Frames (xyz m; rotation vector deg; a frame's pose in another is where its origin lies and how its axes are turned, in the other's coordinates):
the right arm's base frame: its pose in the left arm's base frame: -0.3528 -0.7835 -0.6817 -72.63 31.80 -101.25
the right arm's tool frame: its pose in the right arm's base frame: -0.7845 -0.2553 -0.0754 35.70 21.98 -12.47
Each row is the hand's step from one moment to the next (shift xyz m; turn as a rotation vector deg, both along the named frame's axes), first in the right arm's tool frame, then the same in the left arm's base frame.
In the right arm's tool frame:
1: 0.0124 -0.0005 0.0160 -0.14 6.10 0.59
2: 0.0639 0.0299 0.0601 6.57 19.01 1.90
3: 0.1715 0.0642 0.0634 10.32 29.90 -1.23
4: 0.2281 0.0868 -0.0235 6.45 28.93 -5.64
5: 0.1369 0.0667 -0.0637 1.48 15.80 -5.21
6: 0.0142 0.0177 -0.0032 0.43 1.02 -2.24
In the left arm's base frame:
1: 0.0000 -0.0065 0.0192 4.92 -3.52 -0.96
2: 0.0154 -0.0573 0.0712 11.83 -16.38 -0.24
3: -0.0118 -0.1608 0.1075 16.85 -26.47 -4.15
4: -0.0596 -0.2332 0.0465 16.23 -23.65 -9.35
5: -0.0454 -0.1575 -0.0198 9.01 -11.71 -7.80
6: 0.0049 -0.0223 -0.0015 -0.38 -1.34 -2.07

